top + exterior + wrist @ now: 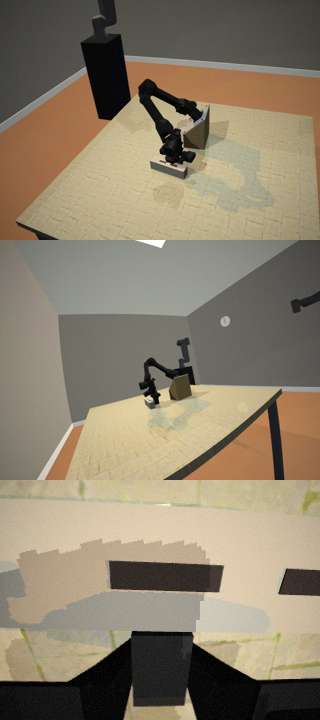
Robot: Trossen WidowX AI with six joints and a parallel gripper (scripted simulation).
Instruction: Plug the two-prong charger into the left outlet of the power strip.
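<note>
The two-prong charger is 20 mm ahead of my gripper tip and 10 mm above it.
</note>
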